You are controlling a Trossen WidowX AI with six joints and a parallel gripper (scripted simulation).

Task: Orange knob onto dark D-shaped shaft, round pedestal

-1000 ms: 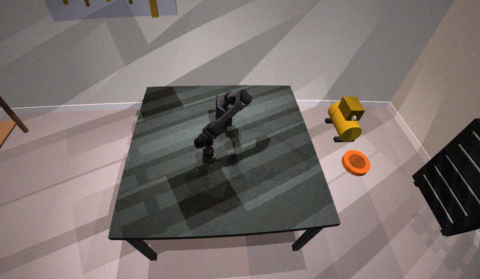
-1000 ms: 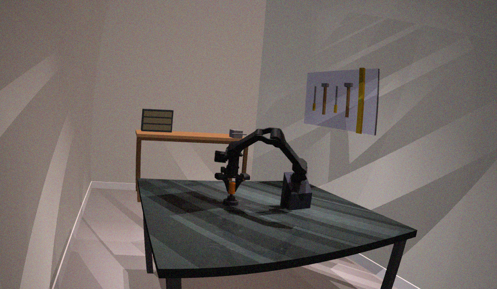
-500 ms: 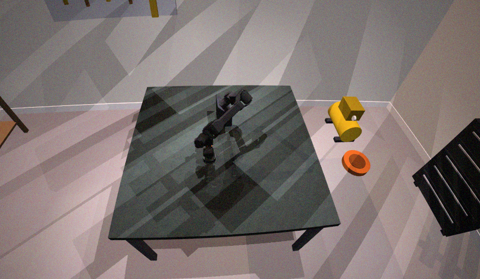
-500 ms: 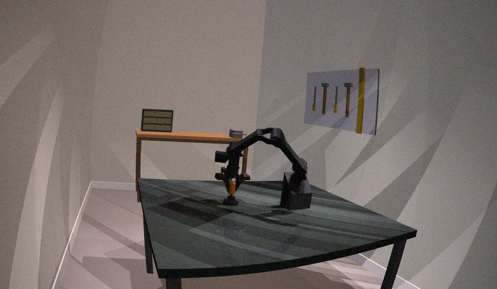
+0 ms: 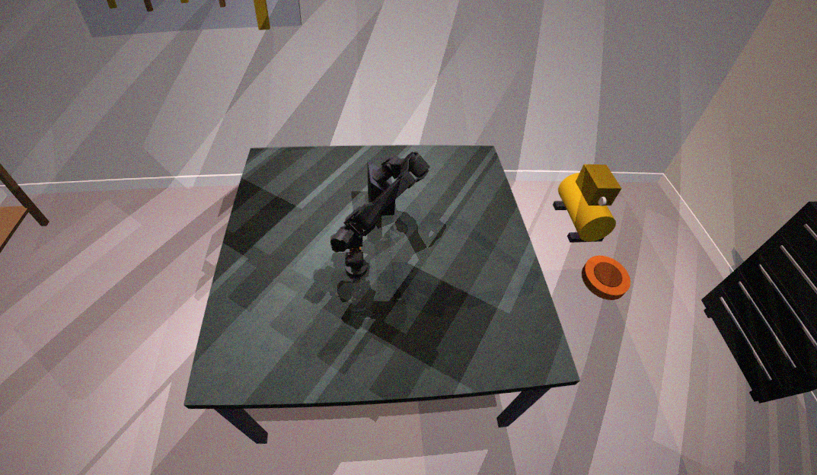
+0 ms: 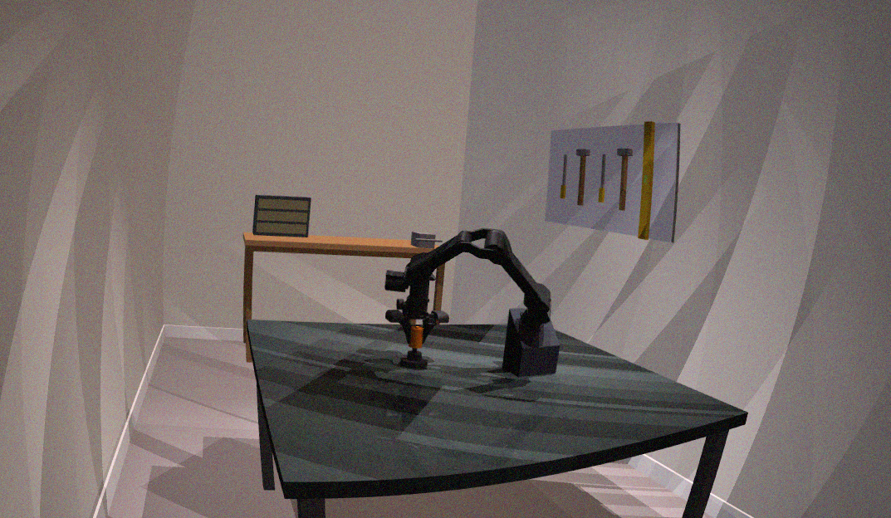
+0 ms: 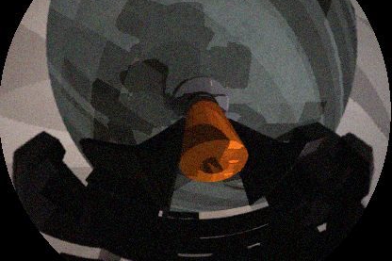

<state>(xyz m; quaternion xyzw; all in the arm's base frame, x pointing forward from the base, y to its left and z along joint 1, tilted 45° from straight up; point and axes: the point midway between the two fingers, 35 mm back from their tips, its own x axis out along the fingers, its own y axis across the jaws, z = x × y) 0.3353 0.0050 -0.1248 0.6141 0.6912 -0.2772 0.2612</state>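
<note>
Now: gripper tip 2 cm below the orange knob. The rest, counted from my gripper tip: round pedestal: 4 cm below.
</note>
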